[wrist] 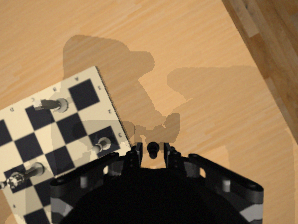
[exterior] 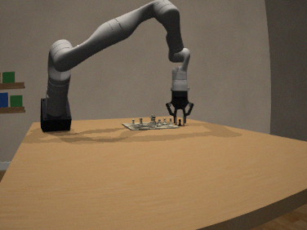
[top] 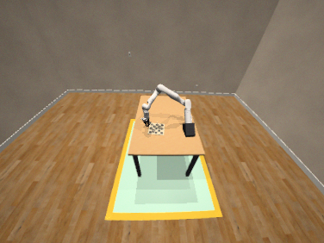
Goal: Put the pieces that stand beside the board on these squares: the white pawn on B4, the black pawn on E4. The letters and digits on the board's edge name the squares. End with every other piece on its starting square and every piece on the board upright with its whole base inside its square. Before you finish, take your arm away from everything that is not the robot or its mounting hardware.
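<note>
Now: hand 1 cm above the black pawn. From my hand the other things lie so: chessboard (13 cm behind, 6 cm to the left, 2 cm below).
</note>
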